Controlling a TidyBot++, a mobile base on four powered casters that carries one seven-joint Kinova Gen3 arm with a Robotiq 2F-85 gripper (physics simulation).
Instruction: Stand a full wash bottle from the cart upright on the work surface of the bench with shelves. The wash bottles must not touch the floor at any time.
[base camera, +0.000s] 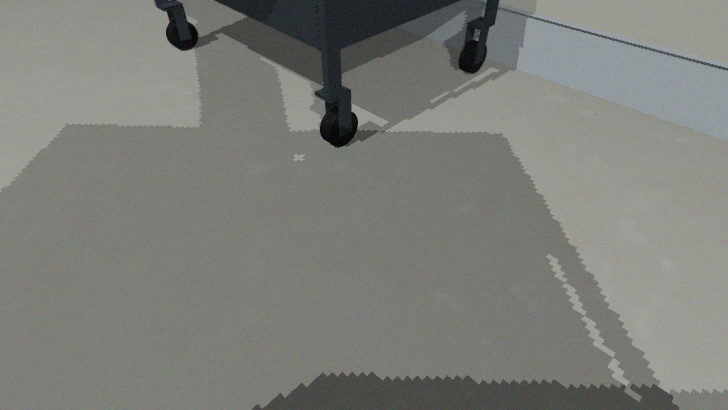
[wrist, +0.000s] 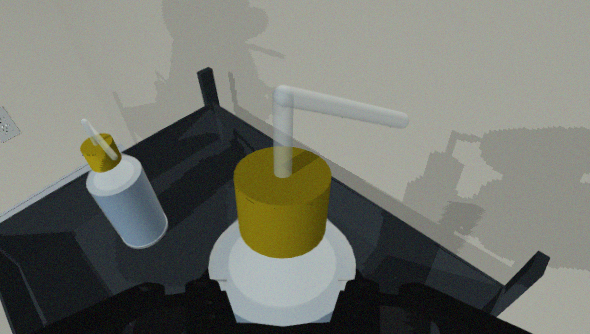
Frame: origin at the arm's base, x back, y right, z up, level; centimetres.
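Seen in the pictures: gripper, fingertip midpoint: (wrist: 282, 276).
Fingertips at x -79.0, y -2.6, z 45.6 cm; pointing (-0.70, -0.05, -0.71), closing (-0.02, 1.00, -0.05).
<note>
Offsets run from my fingertips to a thing's top centre. Level surfaces: height alone.
A wash bottle @(dx +0.6, dy +1.0, dz +10.5 cm) (wrist: 282, 225) with a white body, yellow cap and clear bent spout stands roughly upright between the fingers in the wrist view. My gripper (wrist: 282, 276) is shut on it and holds it above the dark cart (base camera: 331, 66) (wrist: 208, 90). The bottle's base and its fill level are hidden. A second wash bottle @(dx -15.2, dy -18.2, dz -1.6 cm) (wrist: 130, 205) stands in the cart's tray at the left of the wrist view. The gripper does not show in the base camera view. The bench with shelves does not show in either view.
In the base camera view, the cart's black casters (base camera: 338, 127) (base camera: 181, 34) (base camera: 472, 56) stand on the grey floor @(dz -85.3 cm) (base camera: 356, 229) ahead. A low pale blue wall strip (base camera: 611, 81) runs behind and to the right. A raised cart corner post (wrist: 527, 275) shows at the right of the wrist view.
</note>
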